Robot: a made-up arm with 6 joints. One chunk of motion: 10 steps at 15 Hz.
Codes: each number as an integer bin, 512 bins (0 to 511) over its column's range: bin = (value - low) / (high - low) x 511, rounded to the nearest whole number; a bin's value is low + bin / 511 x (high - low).
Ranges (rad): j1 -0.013..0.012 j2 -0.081..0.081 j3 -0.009..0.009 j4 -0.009..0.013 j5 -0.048..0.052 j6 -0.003..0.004
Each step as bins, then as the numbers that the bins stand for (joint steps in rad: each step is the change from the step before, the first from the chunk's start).
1 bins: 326 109 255 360 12 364
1 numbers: 0.00295 -0.04644 -0.00002 0.00650 -0.04565 0.00199
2 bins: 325 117 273 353 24 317
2 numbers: 0.00290 -0.04391 0.00062 0.00620 -0.04330 0.00134
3 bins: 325 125 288 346 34 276
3 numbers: 0.00290 -0.04137 0.00114 0.00590 -0.04135 0.00078
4 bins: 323 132 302 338 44 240
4 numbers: 0.00280 -0.03915 0.00164 0.00555 -0.03939 0.00029
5 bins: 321 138 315 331 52 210
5 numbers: 0.00270 -0.03725 0.00210 0.00525 -0.03782 -0.00012
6 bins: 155 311 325 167 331 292
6 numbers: -0.00542 0.01759 0.00245 -0.00181 0.01677 0.00100
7 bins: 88 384 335 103 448 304
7 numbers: -0.00869 0.04074 0.00280 -0.00457 0.03967 0.00116
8 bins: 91 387 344 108 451 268
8 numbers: -0.00855 0.04169 0.00312 -0.00435 0.04026 0.00067
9 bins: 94 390 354 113 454 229
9 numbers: -0.00840 0.04264 0.00347 -0.00414 0.04085 0.00014
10 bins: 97 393 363 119 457 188
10 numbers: -0.00825 0.04359 0.00379 -0.00388 0.04143 -0.00042
